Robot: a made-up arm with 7 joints.
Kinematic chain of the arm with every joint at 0, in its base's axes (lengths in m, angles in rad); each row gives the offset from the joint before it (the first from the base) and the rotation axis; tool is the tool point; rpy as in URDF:
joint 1: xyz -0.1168 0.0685 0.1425 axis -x
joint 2: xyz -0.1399 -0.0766 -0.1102 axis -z
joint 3: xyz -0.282 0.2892 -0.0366 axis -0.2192 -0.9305 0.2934
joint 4: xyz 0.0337 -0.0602 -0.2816 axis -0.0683 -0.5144 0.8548
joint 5: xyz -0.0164 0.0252 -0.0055 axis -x
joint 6: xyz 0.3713 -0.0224 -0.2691 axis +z
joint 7: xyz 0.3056 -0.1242 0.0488 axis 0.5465 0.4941 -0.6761
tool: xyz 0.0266 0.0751 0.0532 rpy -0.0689 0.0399 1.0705
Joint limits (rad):
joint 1: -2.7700..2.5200
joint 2: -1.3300..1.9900
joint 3: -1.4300..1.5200
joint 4: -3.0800..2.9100
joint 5: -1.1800..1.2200
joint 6: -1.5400..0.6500
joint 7: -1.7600..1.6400
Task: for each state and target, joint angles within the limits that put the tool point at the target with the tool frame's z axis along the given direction. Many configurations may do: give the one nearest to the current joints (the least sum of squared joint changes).
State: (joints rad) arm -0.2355 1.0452 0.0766 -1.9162 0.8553 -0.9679 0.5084
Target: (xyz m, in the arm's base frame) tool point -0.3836 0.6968 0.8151 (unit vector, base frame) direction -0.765 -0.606 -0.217
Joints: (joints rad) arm -0.9140 1.1991 -0.4025 -2.6945 0.5678 -0.6197 0.8710
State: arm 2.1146 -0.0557 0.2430 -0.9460 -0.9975 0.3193 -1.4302
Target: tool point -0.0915 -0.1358 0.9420 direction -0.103 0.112 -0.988
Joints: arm 2.4791 0.4853 0.4651 -1.2031 -0.4592 -0.0971 -1.1755
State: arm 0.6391 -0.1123 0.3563 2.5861 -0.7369 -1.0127 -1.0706
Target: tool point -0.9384 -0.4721 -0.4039 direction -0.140 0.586 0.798
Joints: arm 1.2150 -0.3805 0.2401 2.7174 -1.1203 -1.0653 -0.7066
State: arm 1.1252 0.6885 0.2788 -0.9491 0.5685 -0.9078 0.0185
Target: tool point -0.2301 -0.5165 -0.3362 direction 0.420 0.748 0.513
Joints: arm 0.5617 -0.0363 -0.1132 -0.3207 0.0786 -1.0582 -0.4352
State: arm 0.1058 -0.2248 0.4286 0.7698 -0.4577 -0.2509 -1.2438
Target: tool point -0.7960 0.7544 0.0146 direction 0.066 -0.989 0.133
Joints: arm -0.2984 -0.5792 0.4444 1.3244 -0.7334 -0.0318 -0.8269
